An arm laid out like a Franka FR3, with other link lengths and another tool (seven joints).
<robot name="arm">
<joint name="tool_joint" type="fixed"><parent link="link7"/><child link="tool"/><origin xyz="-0.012 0.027 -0.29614" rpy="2.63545 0 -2.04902"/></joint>
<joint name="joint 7" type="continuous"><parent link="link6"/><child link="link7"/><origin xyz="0.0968 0 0" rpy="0 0 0"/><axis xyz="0 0 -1"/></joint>
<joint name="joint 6" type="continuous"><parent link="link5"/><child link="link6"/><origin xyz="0 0 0" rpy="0 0 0"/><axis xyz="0 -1 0"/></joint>
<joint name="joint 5" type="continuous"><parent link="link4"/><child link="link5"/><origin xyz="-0.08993 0 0.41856" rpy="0 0 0"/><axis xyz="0 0 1"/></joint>
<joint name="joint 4" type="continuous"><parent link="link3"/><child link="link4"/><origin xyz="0.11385 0 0" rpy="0 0 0"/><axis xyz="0 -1 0"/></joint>
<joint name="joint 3" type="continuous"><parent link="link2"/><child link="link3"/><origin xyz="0 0 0.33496" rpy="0 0 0"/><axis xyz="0 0 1"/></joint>
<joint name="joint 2" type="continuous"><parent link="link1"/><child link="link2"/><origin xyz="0 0 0" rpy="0 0 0"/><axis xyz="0 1 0"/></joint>
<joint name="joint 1" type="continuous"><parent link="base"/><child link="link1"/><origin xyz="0 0 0.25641" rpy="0 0 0"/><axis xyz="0 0 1"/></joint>
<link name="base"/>
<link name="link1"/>
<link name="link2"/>
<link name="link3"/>
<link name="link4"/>
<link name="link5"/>
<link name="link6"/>
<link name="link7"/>
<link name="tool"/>
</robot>
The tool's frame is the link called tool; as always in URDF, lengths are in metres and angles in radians. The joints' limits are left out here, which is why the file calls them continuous.
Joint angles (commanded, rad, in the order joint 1, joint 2, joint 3, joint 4, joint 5, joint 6, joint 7), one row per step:
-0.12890, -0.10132, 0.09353, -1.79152, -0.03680, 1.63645, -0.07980
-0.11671, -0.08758, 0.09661, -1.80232, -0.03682, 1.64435, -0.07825
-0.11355, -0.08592, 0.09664, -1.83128, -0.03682, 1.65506, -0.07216
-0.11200, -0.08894, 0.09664, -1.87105, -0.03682, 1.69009, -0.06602
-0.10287, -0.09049, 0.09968, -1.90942, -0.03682, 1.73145, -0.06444
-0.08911, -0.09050, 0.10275, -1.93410, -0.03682, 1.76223, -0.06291
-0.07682, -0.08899, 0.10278, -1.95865, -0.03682, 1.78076, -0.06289
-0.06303, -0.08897, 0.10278, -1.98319, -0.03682, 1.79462, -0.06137
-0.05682, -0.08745, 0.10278, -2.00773, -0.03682, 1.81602, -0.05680
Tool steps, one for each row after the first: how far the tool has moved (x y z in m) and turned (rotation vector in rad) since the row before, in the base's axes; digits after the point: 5 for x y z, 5 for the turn. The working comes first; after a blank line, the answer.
Tool pose at each row, in the base's axes (x y z in m, rotation vector in rad; the steps are taken from these numbers as rounded here):
0.57249, -0.00447, 0.33929, 1.45853, -2.31816, -0.58903
0.57307, 0.00418, 0.32666, 1.46383, -2.29360, -0.59673
0.56842, 0.00609, 0.31226, 1.44885, -2.28094, -0.60930
0.56728, 0.00709, 0.29666, 1.44413, -2.28265, -0.61047
0.56771, 0.01406, 0.28125, 1.45958, -2.27570, -0.60388
0.56874, 0.02371, 0.27103, 1.48062, -2.26609, -0.59524
0.56580, 0.03065, 0.25936, 1.48949, -2.24916, -0.59628
0.56106, 0.03827, 0.24831, 1.49583, -2.23007, -0.59862
0.55863, 0.04174, 0.23687, 1.49539, -2.22463, -0.60036

0.00058, 0.00865, -0.01263, 0.00140, 0.01651, 0.01398
-0.00465, 0.00191, -0.01440, 0.00010, 0.01964, -0.00263
-0.00114, 0.00100, -0.01560, -0.00057, 0.00150, -0.00334
0.00043, 0.00697, -0.01541, -0.00027, -0.00453, 0.01209
0.00103, 0.00965, -0.01022, -0.00008, -0.00612, 0.01644
-0.00294, 0.00694, -0.01167, 0.00020, 0.00755, 0.01290
-0.00474, 0.00762, -0.01105, -0.00033, 0.01064, 0.01267
-0.00243, 0.00347, -0.01144, -0.00024, 0.00446, 0.00238

